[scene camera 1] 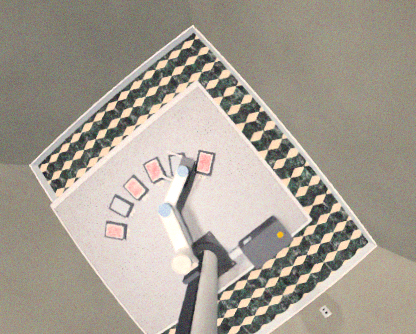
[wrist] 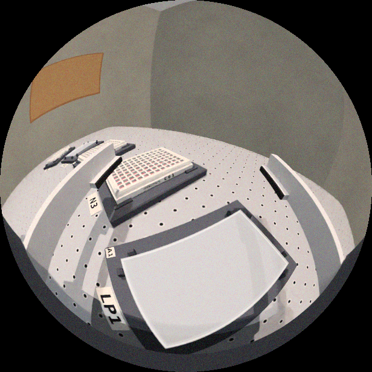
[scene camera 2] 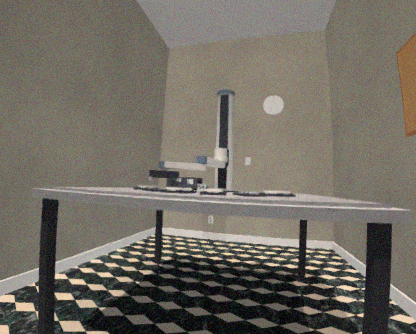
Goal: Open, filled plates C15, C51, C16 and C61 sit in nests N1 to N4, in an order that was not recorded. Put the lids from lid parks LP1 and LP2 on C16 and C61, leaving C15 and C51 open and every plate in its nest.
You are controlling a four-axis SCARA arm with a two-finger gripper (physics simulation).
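Pixels of known places: gripper, fingertip midpoint: (scene camera 1: pixel 162 163) (scene camera 2: pixel 165 178); arm's base, origin of the base link: (scene camera 1: pixel 206 259).
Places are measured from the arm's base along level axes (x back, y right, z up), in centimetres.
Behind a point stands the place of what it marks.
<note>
My gripper (scene camera 1: pixel 166 164) {x -70.2, y 19.7, z 8.3 cm} (wrist: pixel 192 151) is open and empty, its fingers spread above the table beside lid park LP1. A clear lid (wrist: pixel 205 275) lies flat on LP1 (wrist: pixel 172 236), below and in front of the fingertips in the wrist view. Nest N3 (wrist: pixel 162 199) holds an open plate (scene camera 1: pixel 154 170) {x -71.2, y 11.0, z 3.5 cm} (wrist: pixel 150 170) with red wells, its label reading C61. Three more open plates (scene camera 1: pixel 205 162) {x -53.2, y 42.0, z 3.5 cm} (scene camera 1: pixel 135 187) {x -70.4, y -7.1, z 3.9 cm} (scene camera 1: pixel 115 230) {x -55.9, y -38.3, z 3.8 cm} sit in dark nests; their labels are not readable. A second lid (scene camera 1: pixel 121 206) {x -66.6, y -24.2, z 3.1 cm} lies on the other park, between the two leftmost plates.
The arm (scene camera 1: pixel 175 232) {x -31.1, y 4.1, z 24.5 cm} reaches from its column (scene camera 1: pixel 209 285) {x -2.8, y 6.9, z 40.5 cm} over the table (scene camera 1: pixel 240 185) {x -26.0, y 50.7, z 1.3 cm}. A dark grey box (scene camera 1: pixel 265 242) {x 10.0, y 39.9, z 12.8 cm} with an orange button stands at the table edge by the base. The nests and parks form an arc. Part of LP1 is hidden by the hand in scene camera 1.
</note>
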